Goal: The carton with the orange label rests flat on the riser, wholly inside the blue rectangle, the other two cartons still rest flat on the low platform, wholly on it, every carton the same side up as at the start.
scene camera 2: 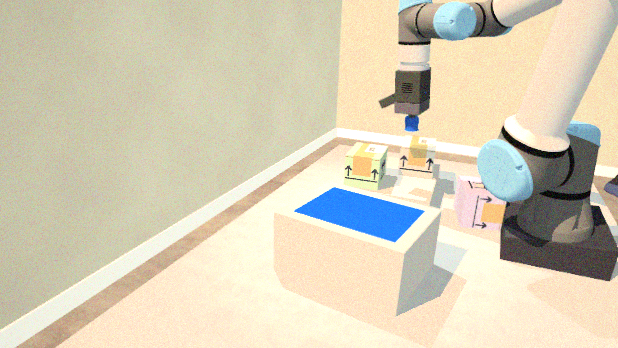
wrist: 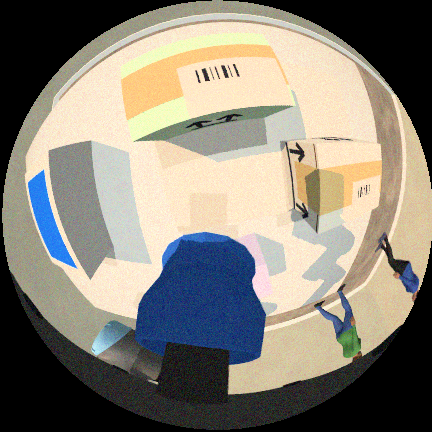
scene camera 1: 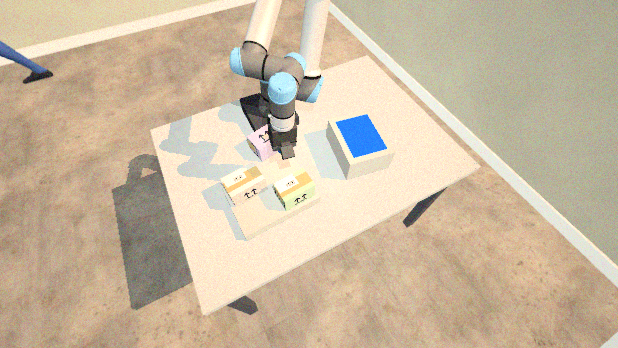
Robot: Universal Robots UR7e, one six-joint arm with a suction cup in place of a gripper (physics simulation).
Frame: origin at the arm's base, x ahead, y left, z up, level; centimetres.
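Seen in the pictures: hand, tool point: (scene camera 2: 411,129) (wrist: 207,273); arm's base, link origin: (scene camera 2: 553,225).
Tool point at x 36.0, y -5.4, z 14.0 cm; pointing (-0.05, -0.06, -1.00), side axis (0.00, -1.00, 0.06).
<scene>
Pixels of each thing's middle, then the offset from my tool point to it. Level surfaces: height alone.
- low platform, body centre: (wrist: 268,131) (scene camera 2: 392,182) (scene camera 1: 271,194) dx +6.6, dy -8.1, dz -18.0 cm
- pink carton, body centre: (wrist: 231,273) (scene camera 2: 478,201) (scene camera 1: 266,142) dx -18.4, dy -3.4, dz -16.1 cm
- green carton, body centre: (wrist: 202,84) (scene camera 2: 366,165) (scene camera 1: 294,189) dx +11.1, dy +0.7, dz -11.4 cm
- cream carton, body centre: (wrist: 338,173) (scene camera 2: 417,155) (scene camera 1: 244,184) dx +2.6, dy -16.8, dz -11.5 cm
- riser, body centre: (scene camera 2: 358,239) (wrist: 59,210) (scene camera 1: 358,143) dx -3.2, dy +34.3, dz -14.4 cm
- bare blue rectangle, body centre: (scene camera 2: 360,211) (wrist: 44,223) (scene camera 1: 360,134) dx -3.2, dy +34.3, dz -8.4 cm
- table, surface height: dz -20.5 cm
The suction gripper (scene camera 2: 411,130) (wrist: 207,238) is off and bare, high above the low platform (scene camera 1: 265,221). A pink carton (scene camera 1: 260,143) (scene camera 2: 469,207) (wrist: 261,280) lies on its side by the arm's base, apparently off the platform; its arrows point sideways in scene camera 2. Its orange label does not show, and the arm hides part of it. A green carton (scene camera 1: 296,192) (scene camera 2: 365,167) (wrist: 210,87) and a cream carton (scene camera 1: 245,187) (scene camera 2: 417,157) (wrist: 332,185) stand upright on the platform. The riser (scene camera 1: 370,164) (scene camera 2: 340,265) (wrist: 75,200) bears the bare blue rectangle (scene camera 1: 361,136) (scene camera 2: 360,215) (wrist: 47,220).
The arm's dark base (scene camera 1: 254,112) (scene camera 2: 555,257) stands on the table (scene camera 1: 220,270) close to the pink carton. The riser stands apart from the platform, across a stretch of table. Two people (wrist: 345,332) (wrist: 406,274) show beyond the table in the wrist view.
</scene>
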